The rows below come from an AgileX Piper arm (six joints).
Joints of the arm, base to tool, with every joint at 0 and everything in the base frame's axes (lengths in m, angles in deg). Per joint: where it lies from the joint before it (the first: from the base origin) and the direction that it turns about. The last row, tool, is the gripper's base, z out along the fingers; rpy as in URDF.
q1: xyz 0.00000 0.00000 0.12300 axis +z
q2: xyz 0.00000 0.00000 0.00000 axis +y
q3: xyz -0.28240 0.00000 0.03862 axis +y
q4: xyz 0.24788 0.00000 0.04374 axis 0.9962 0 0.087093
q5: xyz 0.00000 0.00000 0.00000 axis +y
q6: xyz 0.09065 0.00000 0.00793 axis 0.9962 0 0.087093
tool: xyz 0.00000 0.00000 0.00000 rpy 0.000 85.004 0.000
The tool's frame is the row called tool.
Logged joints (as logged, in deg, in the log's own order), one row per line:
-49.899, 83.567, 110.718, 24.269, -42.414, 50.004
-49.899, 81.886, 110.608, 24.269, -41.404, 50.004
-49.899, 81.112, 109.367, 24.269, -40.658, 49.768
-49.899, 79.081, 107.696, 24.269, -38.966, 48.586
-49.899, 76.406, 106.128, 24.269, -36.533, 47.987
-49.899, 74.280, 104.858, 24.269, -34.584, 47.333
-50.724, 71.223, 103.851, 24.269, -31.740, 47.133
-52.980, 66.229, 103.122, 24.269, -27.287, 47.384
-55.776, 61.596, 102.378, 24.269, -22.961, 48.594
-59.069, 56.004, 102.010, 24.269, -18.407, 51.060
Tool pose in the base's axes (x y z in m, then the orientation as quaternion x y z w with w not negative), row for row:
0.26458, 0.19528, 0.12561, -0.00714, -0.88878, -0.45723, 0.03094
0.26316, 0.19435, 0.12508, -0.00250, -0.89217, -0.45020, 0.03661
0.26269, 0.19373, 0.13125, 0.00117, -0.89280, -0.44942, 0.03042
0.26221, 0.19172, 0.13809, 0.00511, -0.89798, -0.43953, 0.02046
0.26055, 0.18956, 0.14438, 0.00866, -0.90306, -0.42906, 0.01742
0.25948, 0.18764, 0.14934, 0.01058, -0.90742, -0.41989, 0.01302
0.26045, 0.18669, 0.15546, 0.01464, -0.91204, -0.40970, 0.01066
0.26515, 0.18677, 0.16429, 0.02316, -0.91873, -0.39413, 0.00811
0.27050, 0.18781, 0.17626, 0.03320, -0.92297, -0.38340, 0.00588
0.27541, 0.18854, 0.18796, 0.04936, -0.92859, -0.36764, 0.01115
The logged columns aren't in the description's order. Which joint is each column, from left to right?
Columns, left to right: q3, q4, q2, q1, q6, q5.
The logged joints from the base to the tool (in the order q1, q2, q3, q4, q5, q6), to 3 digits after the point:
24.269, 110.718, -49.899, 83.567, 50.004, -42.414
24.269, 110.608, -49.899, 81.886, 50.004, -41.404
24.269, 109.367, -49.899, 81.112, 49.768, -40.658
24.269, 107.696, -49.899, 79.081, 48.586, -38.966
24.269, 106.128, -49.899, 76.406, 47.987, -36.533
24.269, 104.858, -49.899, 74.280, 47.333, -34.584
24.269, 103.851, -50.724, 71.223, 47.133, -31.740
24.269, 103.122, -52.980, 66.229, 47.384, -27.287
24.269, 102.378, -55.776, 61.596, 48.594, -22.961
24.269, 102.010, -59.069, 56.004, 51.060, -18.407

